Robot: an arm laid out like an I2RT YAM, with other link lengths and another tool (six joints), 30 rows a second.
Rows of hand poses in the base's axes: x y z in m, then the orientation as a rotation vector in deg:
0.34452, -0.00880, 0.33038, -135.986, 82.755, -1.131
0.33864, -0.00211, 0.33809, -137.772, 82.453, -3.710
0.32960, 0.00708, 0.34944, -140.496, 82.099, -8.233
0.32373, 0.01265, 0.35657, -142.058, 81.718, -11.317
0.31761, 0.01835, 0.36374, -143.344, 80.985, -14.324
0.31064, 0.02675, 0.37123, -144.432, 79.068, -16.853
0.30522, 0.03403, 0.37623, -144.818, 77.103, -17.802
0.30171, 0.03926, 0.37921, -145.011, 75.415, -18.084
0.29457, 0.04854, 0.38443, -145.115, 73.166, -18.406
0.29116, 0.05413, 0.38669, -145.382, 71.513, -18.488
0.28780, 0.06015, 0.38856, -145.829, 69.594, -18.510
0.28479, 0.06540, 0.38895, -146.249, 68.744, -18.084
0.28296, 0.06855, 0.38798, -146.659, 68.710, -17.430
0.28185, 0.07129, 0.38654, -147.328, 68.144, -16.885
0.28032, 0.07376, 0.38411, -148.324, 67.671, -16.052
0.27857, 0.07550, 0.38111, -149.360, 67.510, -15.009
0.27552, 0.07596, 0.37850, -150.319, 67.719, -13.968
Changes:
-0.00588, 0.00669, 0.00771, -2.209, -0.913, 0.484
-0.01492, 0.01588, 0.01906, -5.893, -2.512, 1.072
-0.02079, 0.02145, 0.02619, -8.170, -3.705, 1.446
-0.02691, 0.02715, 0.03336, -10.117, -5.053, 1.937
-0.03388, 0.03555, 0.04085, -11.344, -6.625, 3.111
-0.03930, 0.04283, 0.04585, -11.387, -7.668, 4.280
-0.04281, 0.04806, 0.04883, -11.104, -8.339, 5.312
-0.04995, 0.05734, 0.05405, -10.607, -9.266, 6.653
-0.05336, 0.06293, 0.05631, -10.334, -9.771, 7.727
-0.05672, 0.06895, 0.05818, -10.104, -10.248, 9.033
-0.05973, 0.07420, 0.05857, -9.987, -10.120, 9.738
-0.06156, 0.07735, 0.05760, -10.007, -9.593, 9.972
-0.06267, 0.08009, 0.05616, -10.121, -9.185, 10.594
-0.06420, 0.08256, 0.05373, -10.398, -8.437, 11.295
-0.06595, 0.08430, 0.05073, -10.716, -7.451, 11.839
-0.06900, 0.08476, 0.04812, -11.091, -6.379, 12.130

